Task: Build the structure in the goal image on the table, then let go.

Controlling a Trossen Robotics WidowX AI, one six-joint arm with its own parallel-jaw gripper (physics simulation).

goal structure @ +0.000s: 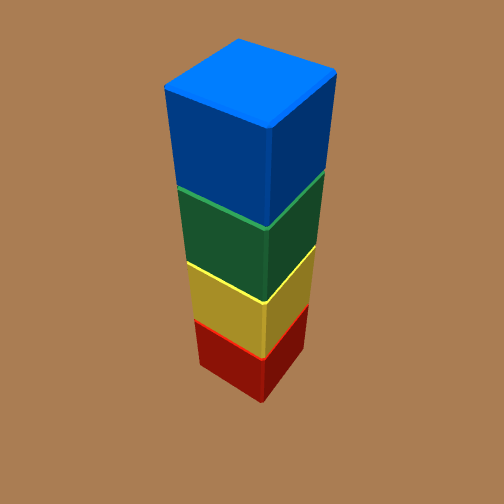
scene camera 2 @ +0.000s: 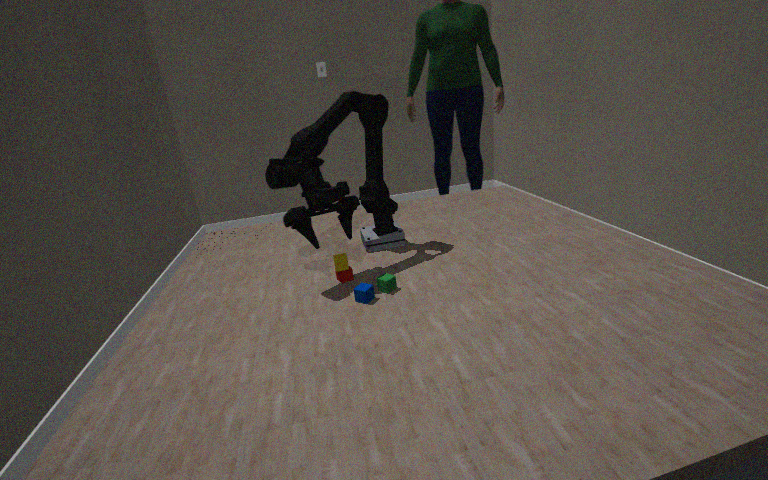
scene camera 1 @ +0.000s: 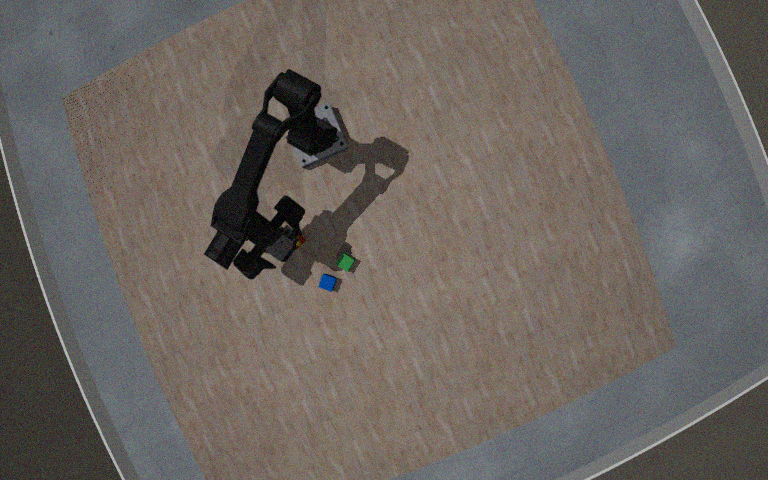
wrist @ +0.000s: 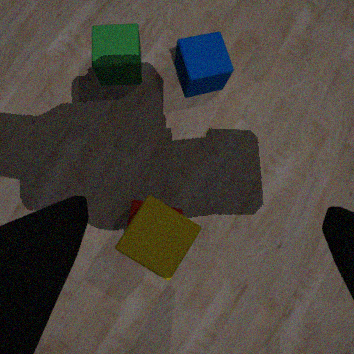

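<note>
A yellow cube (scene camera 2: 340,262) (wrist: 158,237) sits on a red cube (scene camera 2: 344,275) (wrist: 134,210), shifted a little to the left in scene camera 2 and turned relative to it. It looks slightly tilted. In the wrist view the yellow cube hides most of the red one; in scene camera 1 the arm partly covers both. A blue cube (scene camera 1: 327,282) (scene camera 2: 364,293) (wrist: 204,64) and a green cube (scene camera 1: 346,262) (scene camera 2: 386,283) (wrist: 116,54) stand apart from the stack and from each other. My gripper (scene camera 1: 287,247) (scene camera 2: 333,242) (wrist: 208,213) is wide open and empty, above the stack.
The arm's grey base plate (scene camera 1: 335,120) (scene camera 2: 382,243) stands behind the cubes in scene camera 2. The arm's shadow falls across the wooden surface (scene camera 1: 453,283) (scene camera 2: 453,367) near the cubes. A person in a green top (scene camera 2: 454,48) stands at the back wall.
</note>
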